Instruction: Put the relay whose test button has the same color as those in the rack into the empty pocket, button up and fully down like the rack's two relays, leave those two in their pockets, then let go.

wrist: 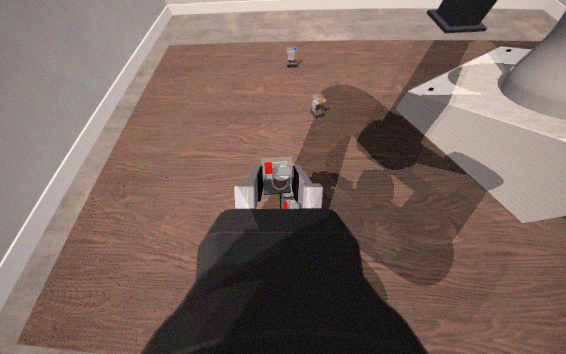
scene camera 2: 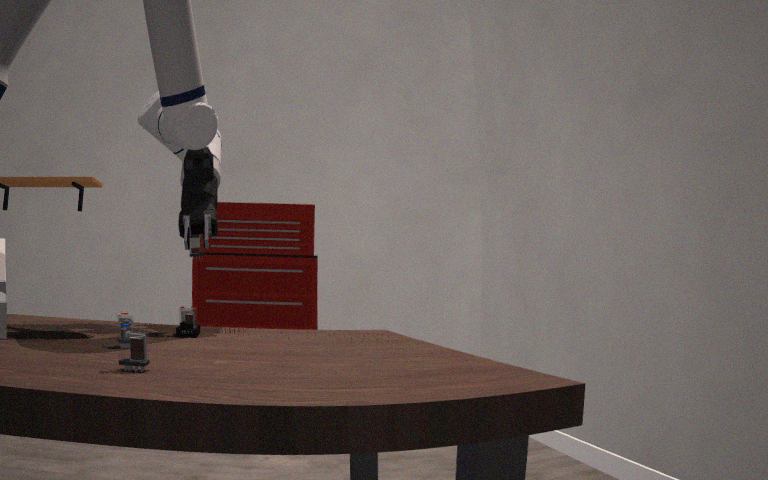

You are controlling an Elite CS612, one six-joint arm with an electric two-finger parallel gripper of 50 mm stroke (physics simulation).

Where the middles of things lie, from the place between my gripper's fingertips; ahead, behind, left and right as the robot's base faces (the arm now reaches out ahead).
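There is the clear-cased relay (wrist: 278,173), and I see that my gripper is right at it.
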